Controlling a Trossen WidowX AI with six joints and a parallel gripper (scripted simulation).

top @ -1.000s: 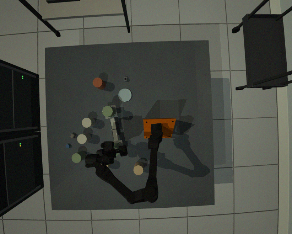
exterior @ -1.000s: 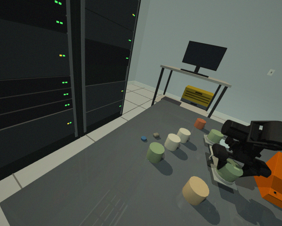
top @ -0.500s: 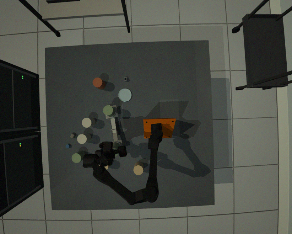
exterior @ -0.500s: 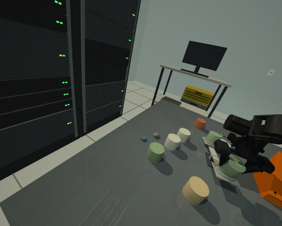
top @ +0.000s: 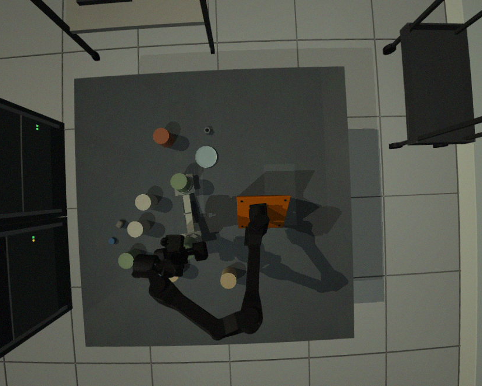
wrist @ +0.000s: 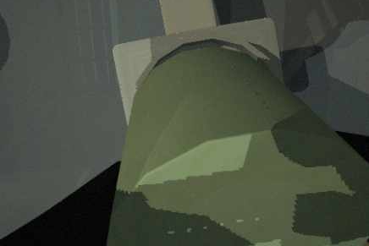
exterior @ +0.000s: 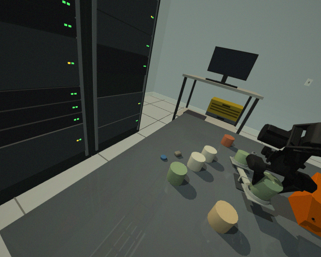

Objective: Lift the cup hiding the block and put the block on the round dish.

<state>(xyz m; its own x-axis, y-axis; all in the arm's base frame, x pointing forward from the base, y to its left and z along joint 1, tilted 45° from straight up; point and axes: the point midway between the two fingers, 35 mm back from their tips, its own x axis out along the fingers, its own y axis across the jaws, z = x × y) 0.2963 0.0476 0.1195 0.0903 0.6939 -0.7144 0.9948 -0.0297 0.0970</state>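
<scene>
Right now my gripper tip is 1 cm to the left of the pale green block and 3 cm above it. From my gripper tip the other things lie so: pale blue round dish: 10 cm behind, 38 cm to the right, 11 cm below; then balance beam: 1 cm ahead, 13 cm to the right, 8 cm below; then green cup: 1 cm ahead, 28 cm to the right, 6 cm below.
</scene>
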